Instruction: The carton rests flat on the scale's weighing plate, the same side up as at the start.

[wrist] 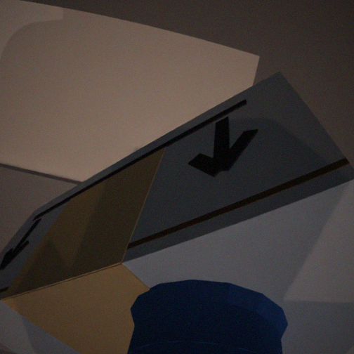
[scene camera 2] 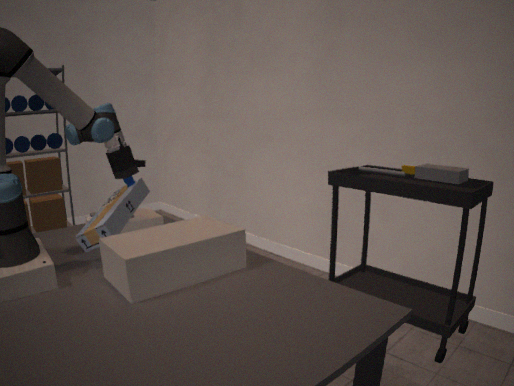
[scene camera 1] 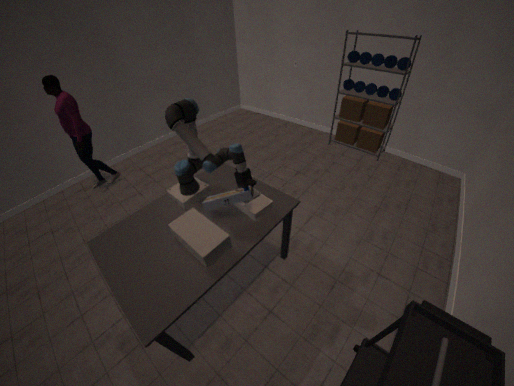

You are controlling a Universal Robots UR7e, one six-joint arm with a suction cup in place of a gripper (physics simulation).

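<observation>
A carton (scene camera 2: 111,218) and a large beige box (scene camera 2: 146,263) are part of the scene, as is a scale (wrist: 89,89). The carton (wrist: 247,192) can be seen from the wrist too, while the large beige box is out of frame in the wrist view; scene camera 1 does show the box (scene camera 1: 207,242). The robot's suction cup (wrist: 187,309) is visible as well.
</observation>
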